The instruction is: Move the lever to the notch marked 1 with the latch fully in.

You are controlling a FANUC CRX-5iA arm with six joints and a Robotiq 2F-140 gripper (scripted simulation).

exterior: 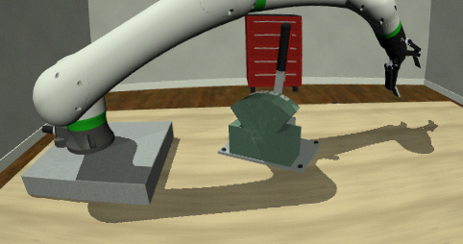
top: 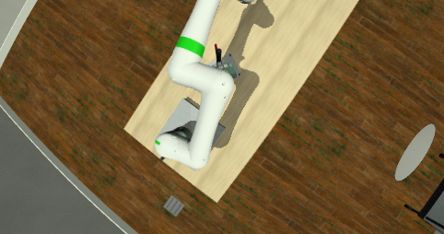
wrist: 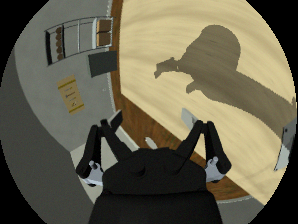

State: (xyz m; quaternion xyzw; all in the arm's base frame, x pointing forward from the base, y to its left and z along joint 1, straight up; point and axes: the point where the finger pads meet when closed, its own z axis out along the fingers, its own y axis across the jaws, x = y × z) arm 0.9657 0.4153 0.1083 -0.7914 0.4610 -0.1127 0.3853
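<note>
My gripper is now 46 cm past the red bar, 25 cm to the left of it and 4 cm below it.
</note>
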